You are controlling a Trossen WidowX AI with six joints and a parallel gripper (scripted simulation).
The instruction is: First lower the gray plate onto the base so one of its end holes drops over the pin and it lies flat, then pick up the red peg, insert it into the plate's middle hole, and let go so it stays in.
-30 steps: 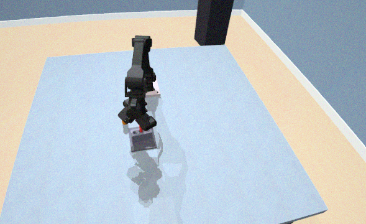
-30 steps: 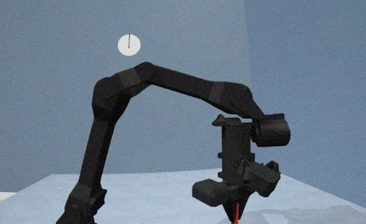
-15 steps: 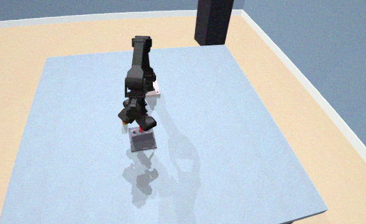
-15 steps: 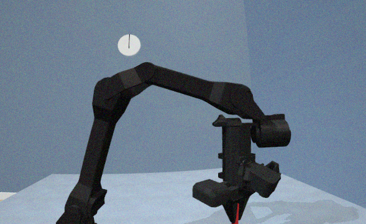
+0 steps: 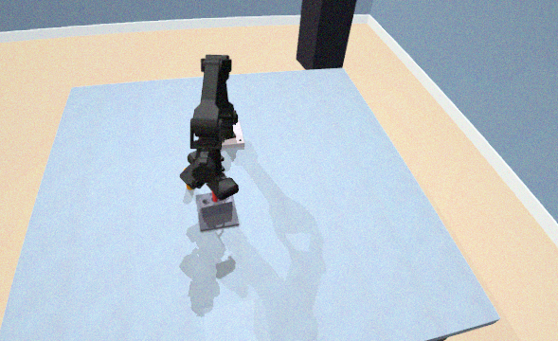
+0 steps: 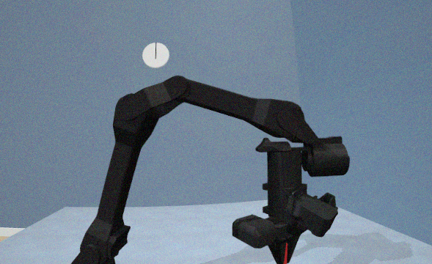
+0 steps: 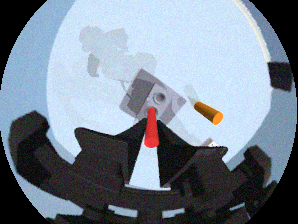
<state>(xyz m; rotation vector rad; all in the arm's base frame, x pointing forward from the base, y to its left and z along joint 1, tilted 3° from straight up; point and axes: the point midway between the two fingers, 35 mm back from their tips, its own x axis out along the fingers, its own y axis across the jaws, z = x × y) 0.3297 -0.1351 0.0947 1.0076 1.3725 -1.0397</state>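
Now: gripper tip 50 mm above the plate. Also, from my gripper tip: gray square base 20 mm to the left, 90 mm below.
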